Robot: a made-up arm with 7 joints.
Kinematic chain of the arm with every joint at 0, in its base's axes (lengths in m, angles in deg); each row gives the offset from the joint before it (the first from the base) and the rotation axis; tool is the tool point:
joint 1: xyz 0 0.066 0 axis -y
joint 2: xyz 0 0.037 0 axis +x
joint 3: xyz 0 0 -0.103 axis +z
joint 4: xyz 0 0 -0.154 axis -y
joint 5: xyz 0 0 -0.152 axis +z
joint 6: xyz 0 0 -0.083 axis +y
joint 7: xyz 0 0 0 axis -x
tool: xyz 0 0 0
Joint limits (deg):
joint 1: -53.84..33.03
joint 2: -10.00..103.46
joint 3: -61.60..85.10
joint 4: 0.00..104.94
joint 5: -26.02..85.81
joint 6: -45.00..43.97
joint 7: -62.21..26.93
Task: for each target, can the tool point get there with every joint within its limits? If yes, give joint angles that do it. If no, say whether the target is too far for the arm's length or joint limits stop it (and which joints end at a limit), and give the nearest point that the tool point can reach.
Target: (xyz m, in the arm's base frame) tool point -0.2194 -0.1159 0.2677
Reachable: no: joint limits stop it (at a limit: joint 1, joint 2, joint 3, joint 4) | nearest point -0.1286 0.2414 0.2334 | short by 0.370 m
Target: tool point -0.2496 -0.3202 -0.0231
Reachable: no: joint limits stop it (at a limit: joint 1, joint 2, joint 3) | nearest point -0.1293 -0.1483 -0.2322 | short by 0.296 m
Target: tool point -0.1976 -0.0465 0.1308
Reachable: no: joint limits stop it (at a limit: joint 1, joint 2, joint 3, joint 4) | nearest point -0.1286 0.2414 0.2334 | short by 0.313 m
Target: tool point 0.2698 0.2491 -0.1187
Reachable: yes | joints 25.73 63.14 -34.96 96.20 38.62 -28.03 -38.64
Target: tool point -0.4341 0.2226 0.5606
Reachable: no: too far | nearest point -0.1409 0.3068 0.2535 | short by 0.433 m
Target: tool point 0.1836 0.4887 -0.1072
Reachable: yes | joints 4.10 82.21 -20.79 53.00 59.31 10.89 -55.35
